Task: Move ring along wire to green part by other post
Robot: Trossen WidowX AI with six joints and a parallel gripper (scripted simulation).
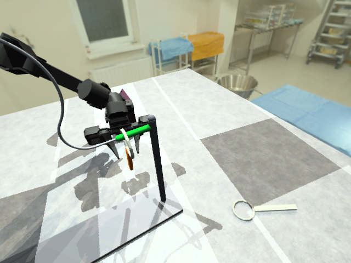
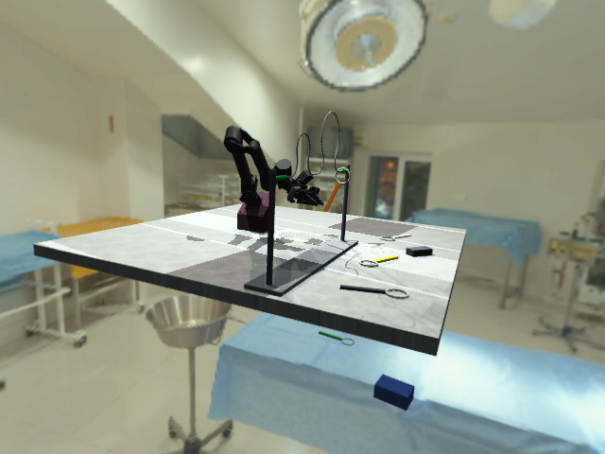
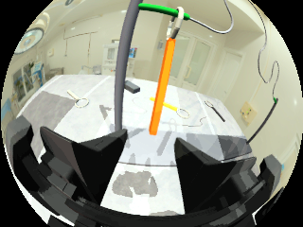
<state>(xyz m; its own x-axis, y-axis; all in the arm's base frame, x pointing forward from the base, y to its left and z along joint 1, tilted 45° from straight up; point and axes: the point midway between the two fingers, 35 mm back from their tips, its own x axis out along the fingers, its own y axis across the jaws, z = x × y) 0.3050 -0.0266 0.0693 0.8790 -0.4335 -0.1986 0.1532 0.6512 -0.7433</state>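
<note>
Right now the ring with orange handle is 70 mm ahead of my gripper tip, 10 mm to the right of it and 80 mm above it. The rest, counted from my gripper tip: black block: 380 mm ahead, 40 mm to the left, 140 mm below.
</note>
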